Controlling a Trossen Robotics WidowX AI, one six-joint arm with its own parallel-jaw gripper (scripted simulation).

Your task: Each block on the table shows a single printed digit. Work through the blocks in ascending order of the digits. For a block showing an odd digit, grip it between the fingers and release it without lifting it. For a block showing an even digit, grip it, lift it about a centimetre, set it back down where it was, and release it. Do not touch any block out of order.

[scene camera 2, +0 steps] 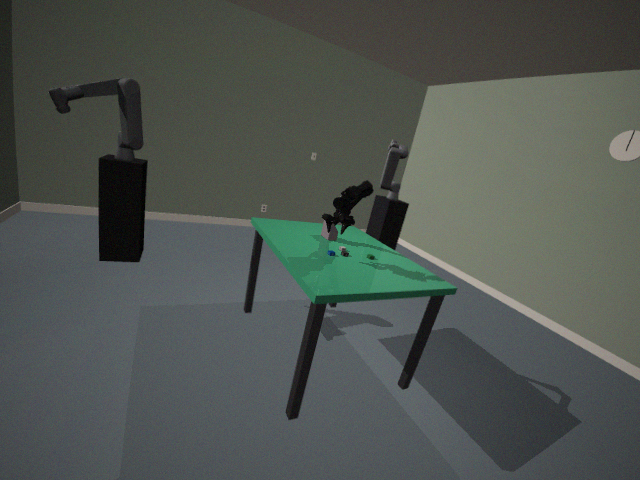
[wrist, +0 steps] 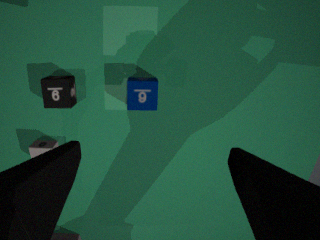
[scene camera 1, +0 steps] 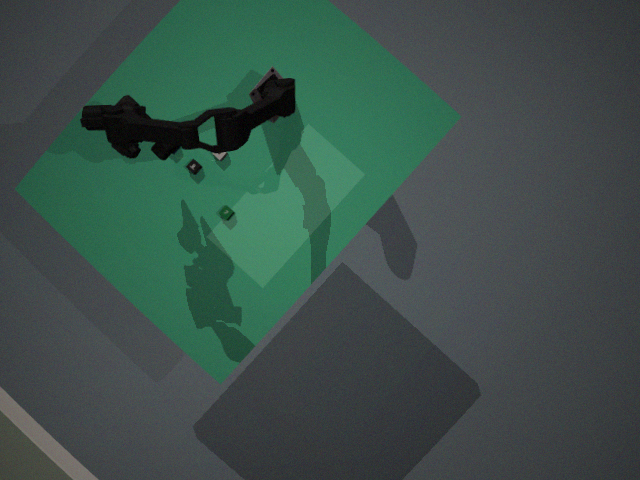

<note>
My gripper [wrist: 156,153] is open, with nothing in its grasp. I also see a black block [wrist: 59,92].
</note>
